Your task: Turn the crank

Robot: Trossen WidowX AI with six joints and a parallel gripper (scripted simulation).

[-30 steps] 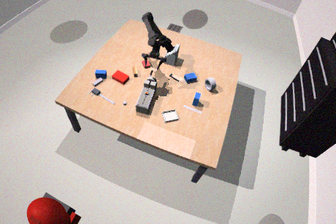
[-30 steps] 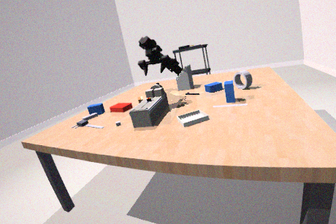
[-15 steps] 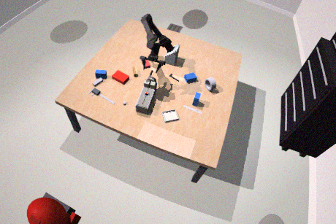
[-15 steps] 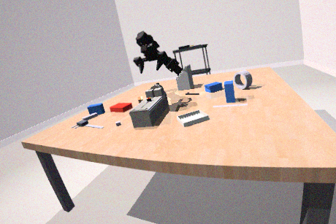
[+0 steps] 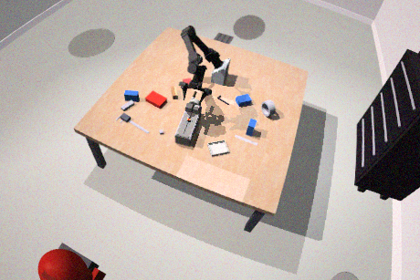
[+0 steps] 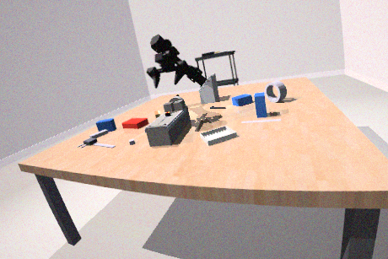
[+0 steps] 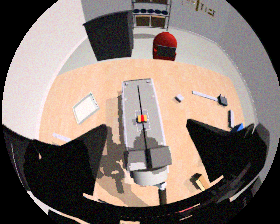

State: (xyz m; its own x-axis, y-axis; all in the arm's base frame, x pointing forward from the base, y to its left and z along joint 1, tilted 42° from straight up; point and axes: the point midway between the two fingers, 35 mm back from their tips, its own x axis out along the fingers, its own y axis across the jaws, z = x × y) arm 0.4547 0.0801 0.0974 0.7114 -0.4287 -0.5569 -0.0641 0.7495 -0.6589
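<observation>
Right now the dark crank handle is 140 mm behind my gripper tip, 80 mm below it and 40 mm to the right of it. Round my gripper tip: red block 280 mm to the right, 180 mm below, 80 mm behind; white tray 220 mm to the left, 190 mm below, 100 mm ahead; red pointer 110 mm below, 40 mm ahead, 10 mm to the left.
</observation>
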